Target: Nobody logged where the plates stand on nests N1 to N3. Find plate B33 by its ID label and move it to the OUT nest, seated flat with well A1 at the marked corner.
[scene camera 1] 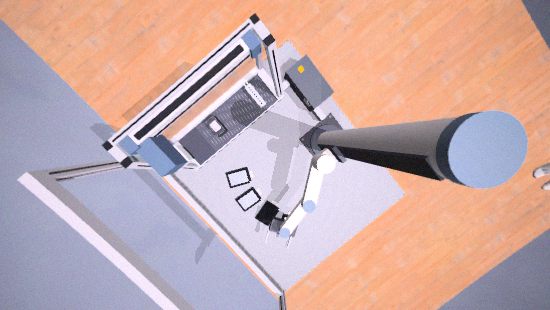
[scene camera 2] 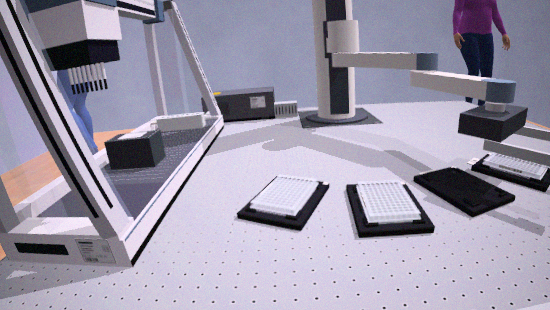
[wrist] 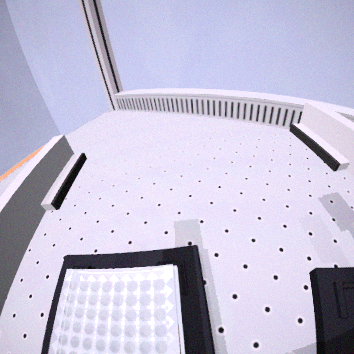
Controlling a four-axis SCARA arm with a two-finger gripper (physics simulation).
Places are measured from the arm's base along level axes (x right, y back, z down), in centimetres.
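Pixels of known places: gripper, fingertip midpoint: (scene camera 1: 276,245) (wrist: 187,125); arm's base, origin of the base link: (scene camera 2: 336,119).
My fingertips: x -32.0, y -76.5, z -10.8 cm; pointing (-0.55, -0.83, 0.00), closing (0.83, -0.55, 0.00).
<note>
For each thing: its top centre in the pictures, then the offset to it from my fingertips. "spot": a spot on its surface instead.
- clear well plate, middle of its top: (scene camera 2: 515,162) dy +13.1, dx +1.3, dz +6.9 cm
- empty black nest, middle of its top: (scene camera 2: 462,182) (scene camera 1: 267,214) dy +7.7, dx +18.9, dz +7.7 cm
- middle plate, middle of its top: (scene camera 2: 386,196) (scene camera 1: 248,200) dy +4.1, dx +36.5, dz +6.9 cm
- left plate, middle of its top: (scene camera 2: 286,190) (scene camera 1: 238,178) dy +9.4, dx +53.8, dz +6.9 cm
- pipette head, middle of its top: (scene camera 2: 81,44) dy +2.7, dx +83.6, dz -23.0 cm
- dark box, surface spot: (scene camera 2: 135,150) spot: dy +20.0, dx +87.6, dz +0.2 cm
- slatted strip, surface spot: (wrist: 210,107) spot: dy -23.8, dx -7.5, dz +7.7 cm
My gripper (scene camera 1: 277,244) (scene camera 2: 542,145) (wrist: 187,125) is open and empty, above the table at the right-end nest. In the wrist view a clear well plate (wrist: 117,310) (scene camera 2: 517,166) sits in that black nest (wrist: 195,305), low and left between the fingers; the lower part is cut off. An empty black nest (scene camera 1: 267,213) (scene camera 2: 462,190) (wrist: 332,325) lies beside it. Two more plates sit in nests: a middle plate (scene camera 1: 248,199) (scene camera 2: 388,202) and a left plate (scene camera 1: 238,177) (scene camera 2: 285,195). All look flat. The plate ID labels and nest names are unreadable here; the arm largely hides the right-end plate in scene camera 1.
A gantry frame (scene camera 2: 175,180) with a pipette head (scene camera 2: 82,52) stands left of the nests, holding a dark box (scene camera 2: 135,150) on its deck. A grey instrument (scene camera 1: 310,82) (scene camera 2: 247,102) stands near the arm's column (scene camera 2: 340,85). A slatted strip (wrist: 210,107) runs along the table edge. A person (scene camera 2: 480,45) stands behind.
</note>
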